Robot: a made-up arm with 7 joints. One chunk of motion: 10 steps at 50 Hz.
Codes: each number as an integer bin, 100 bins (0 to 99) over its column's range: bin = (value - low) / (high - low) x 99, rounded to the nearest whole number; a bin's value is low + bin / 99 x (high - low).
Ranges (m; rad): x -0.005..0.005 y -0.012..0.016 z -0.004..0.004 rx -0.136..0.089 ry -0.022..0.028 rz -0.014..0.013
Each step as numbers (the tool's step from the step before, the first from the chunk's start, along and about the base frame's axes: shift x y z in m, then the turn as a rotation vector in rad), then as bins.
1 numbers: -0.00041 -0.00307 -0.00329 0.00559 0.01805 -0.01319
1 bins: 45 32 9 62 79 3
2 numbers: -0.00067 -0.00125 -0.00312 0.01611 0.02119 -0.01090
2 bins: 43 38 11 67 86 11
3 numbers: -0.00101 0.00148 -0.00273 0.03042 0.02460 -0.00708
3 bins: 40 48 16 73 92 25
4 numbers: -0.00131 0.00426 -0.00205 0.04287 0.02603 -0.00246
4 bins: 37 57 24 79 95 42
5 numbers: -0.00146 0.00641 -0.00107 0.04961 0.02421 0.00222
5 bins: 35 65 36 82 91 59
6 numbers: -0.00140 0.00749 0.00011 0.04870 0.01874 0.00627
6 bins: 36 69 51 81 81 74
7 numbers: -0.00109 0.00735 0.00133 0.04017 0.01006 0.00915
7 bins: 39 68 66 78 63 85
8 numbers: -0.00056 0.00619 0.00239 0.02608 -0.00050 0.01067
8 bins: 44 64 79 71 43 90
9 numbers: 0.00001 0.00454 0.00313 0.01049 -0.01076 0.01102
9 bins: 50 58 88 64 22 92
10 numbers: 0.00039 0.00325 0.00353 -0.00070 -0.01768 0.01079
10 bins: 53 54 93 60 9 91
